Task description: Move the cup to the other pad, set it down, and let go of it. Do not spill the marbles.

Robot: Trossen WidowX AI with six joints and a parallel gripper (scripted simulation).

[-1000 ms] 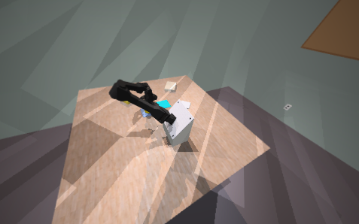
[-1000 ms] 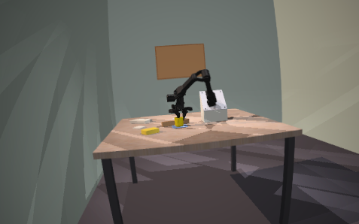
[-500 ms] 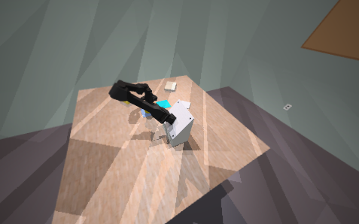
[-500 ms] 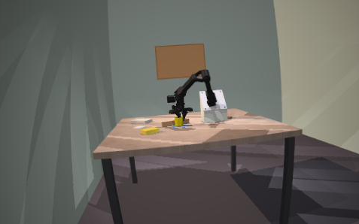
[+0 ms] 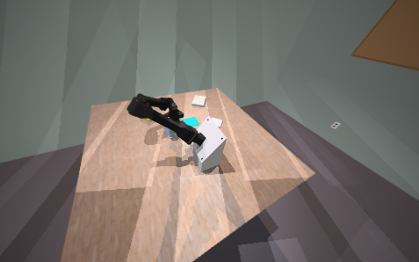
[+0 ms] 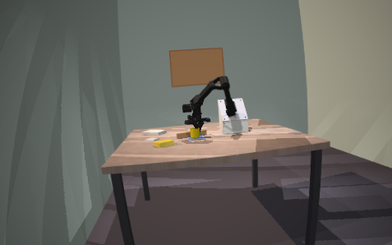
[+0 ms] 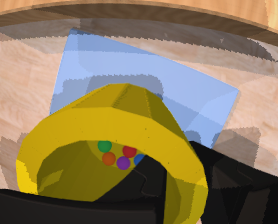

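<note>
Right now the light blue pad is 4 cm below my gripper tip, 2 cm to the left of it and 2 cm ahead of it. The rest, counted from my gripper tip: yellow cup: 2 cm ahead, 1 cm to the left; cyan pad: 16 cm to the right, 5 cm ahead, 4 cm below; wooden bar: 7 cm to the right, 4 cm ahead, 3 cm below.
</note>
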